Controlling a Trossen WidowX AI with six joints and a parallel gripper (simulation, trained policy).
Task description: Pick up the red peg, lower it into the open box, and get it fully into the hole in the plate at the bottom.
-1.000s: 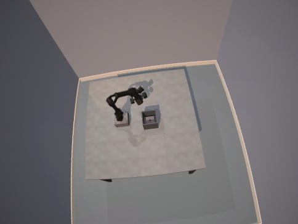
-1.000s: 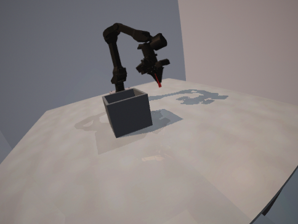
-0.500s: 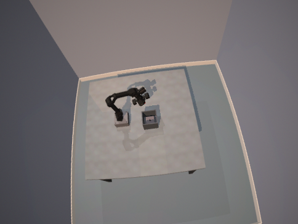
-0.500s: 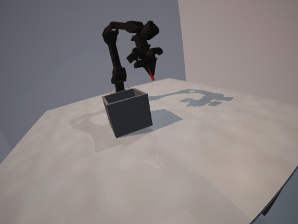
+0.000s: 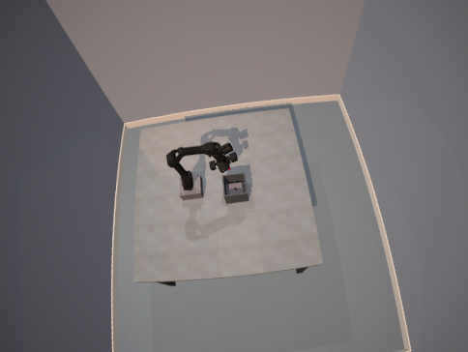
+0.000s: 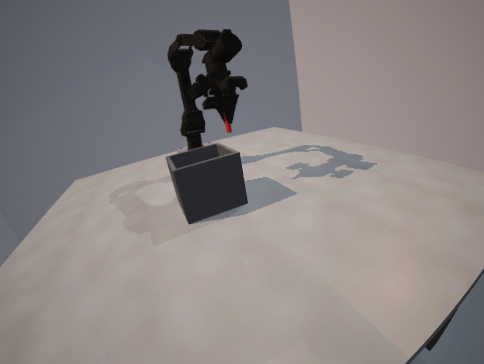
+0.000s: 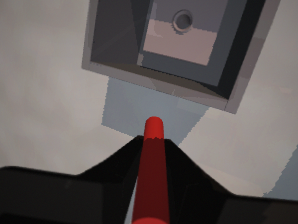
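Right now the holed plate is 15 cm below my gripper tip, 10 cm to the right of it and 4 cm ahead of it. From my gripper tip the other things lie so: red peg: 2 cm above.
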